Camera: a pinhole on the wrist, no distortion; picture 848 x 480 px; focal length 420.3 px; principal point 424.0 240.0 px. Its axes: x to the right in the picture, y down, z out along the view. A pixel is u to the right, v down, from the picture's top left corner.
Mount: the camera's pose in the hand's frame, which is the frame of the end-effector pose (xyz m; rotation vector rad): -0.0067 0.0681 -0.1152 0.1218 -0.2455 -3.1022
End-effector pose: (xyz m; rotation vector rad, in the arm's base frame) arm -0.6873 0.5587 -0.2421 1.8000 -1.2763 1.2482
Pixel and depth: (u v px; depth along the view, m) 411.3 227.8 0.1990
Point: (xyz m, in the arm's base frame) -0.7587 0.4584 -0.2930
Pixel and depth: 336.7 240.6 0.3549
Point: -0.7165 0.2940 -0.3037
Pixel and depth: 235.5 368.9 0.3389
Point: -0.6113 0.2949 -0.2262
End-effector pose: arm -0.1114 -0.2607 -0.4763 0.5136 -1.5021 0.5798
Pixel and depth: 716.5 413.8 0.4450
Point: -0.3225 -0.5269 -0.8167
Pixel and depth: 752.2 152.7 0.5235
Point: -0.5303 -0.3184 -0.9393
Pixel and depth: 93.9 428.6 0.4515
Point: -0.3817 -0.5362 -0.1549
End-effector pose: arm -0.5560 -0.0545 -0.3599 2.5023 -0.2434 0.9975
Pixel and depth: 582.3 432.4 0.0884
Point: -0.6172 -0.0797 -0.3625
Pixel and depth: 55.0 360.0 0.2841
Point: -0.2885 -0.1805 -0.3215
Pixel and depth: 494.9 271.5 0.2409
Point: -0.5566 -0.1867 -0.4558
